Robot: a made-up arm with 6 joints.
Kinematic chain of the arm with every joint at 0, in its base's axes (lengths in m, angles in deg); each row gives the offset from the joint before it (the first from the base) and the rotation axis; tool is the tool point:
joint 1: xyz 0 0 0.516 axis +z
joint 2: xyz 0 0 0 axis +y
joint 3: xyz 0 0 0.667 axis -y
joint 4: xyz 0 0 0 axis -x
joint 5: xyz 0.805 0 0 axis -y
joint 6: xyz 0 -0.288 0 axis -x
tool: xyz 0 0 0
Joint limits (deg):
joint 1: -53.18..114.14
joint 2: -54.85..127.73
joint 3: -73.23..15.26
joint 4: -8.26..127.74
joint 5: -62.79..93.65
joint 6: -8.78..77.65
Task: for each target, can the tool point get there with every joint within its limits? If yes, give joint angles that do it. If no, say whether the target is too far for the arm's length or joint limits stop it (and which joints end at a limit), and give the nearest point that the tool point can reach.
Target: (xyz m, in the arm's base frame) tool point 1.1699 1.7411 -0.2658
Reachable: no: too far | nearest point 0.7068 1.0519 0.0437 | short by 0.886 m
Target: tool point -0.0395 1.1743 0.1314
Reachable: yes | joints 87.91 67.19 -0.83 106.60 57.08 52.99
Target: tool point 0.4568 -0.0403 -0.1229
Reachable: yes | joints 4.04 73.23 -48.47 75.45 -25.32 27.61
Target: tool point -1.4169 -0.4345 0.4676
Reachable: no: joint limits stop it (at a limit: joint 2) | nearest point -0.3681 -0.1129 0.2943 | short by 1.111 m
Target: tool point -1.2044 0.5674 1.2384
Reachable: no: joint limits stop it (at a limit: joint 1, joint 4) | nearest point -0.5741 0.8499 1.2384 | short by 0.691 m
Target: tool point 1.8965 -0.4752 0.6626
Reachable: no: too far | nearest point 1.3082 -0.3278 0.6171 | short by 0.608 m
